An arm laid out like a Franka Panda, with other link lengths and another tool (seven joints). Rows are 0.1 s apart.
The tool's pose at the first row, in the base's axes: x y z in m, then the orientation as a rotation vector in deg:
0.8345, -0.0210, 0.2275, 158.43, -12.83, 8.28
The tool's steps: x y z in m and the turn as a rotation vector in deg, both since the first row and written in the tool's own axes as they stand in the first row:
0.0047, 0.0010, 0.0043, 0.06, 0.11, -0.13
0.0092, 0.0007, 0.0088, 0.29, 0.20, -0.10
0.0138, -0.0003, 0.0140, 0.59, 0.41, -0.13
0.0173, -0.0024, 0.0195, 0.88, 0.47, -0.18
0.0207, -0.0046, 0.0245, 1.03, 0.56, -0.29
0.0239, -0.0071, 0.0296, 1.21, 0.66, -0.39
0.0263, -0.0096, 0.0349, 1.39, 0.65, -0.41
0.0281, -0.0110, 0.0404, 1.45, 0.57, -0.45
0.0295, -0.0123, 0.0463, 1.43, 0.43, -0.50
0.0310, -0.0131, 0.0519, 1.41, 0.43, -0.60
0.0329, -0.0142, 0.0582, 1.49, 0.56, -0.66
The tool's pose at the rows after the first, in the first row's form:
0.8393, -0.0241, 0.2245, 158.48, -12.62, 8.41
0.8440, -0.0261, 0.2207, 158.70, -12.64, 8.57
0.8491, -0.0277, 0.2162, 158.97, -12.53, 8.90
0.8533, -0.0282, 0.2108, 159.25, -12.45, 9.02
0.8574, -0.0285, 0.2058, 159.40, -12.27, 9.14
0.8613, -0.0284, 0.2006, 159.57, -12.10, 9.28
0.8645, -0.0284, 0.1951, 159.75, -12.07, 9.29
0.8669, -0.0293, 0.1898, 159.82, -12.03, 9.17
0.8689, -0.0305, 0.1840, 159.83, -12.00, 8.96
0.8709, -0.0320, 0.1787, 159.81, -11.86, 8.93
0.8734, -0.0335, 0.1727, 159.88, -11.74, 9.11

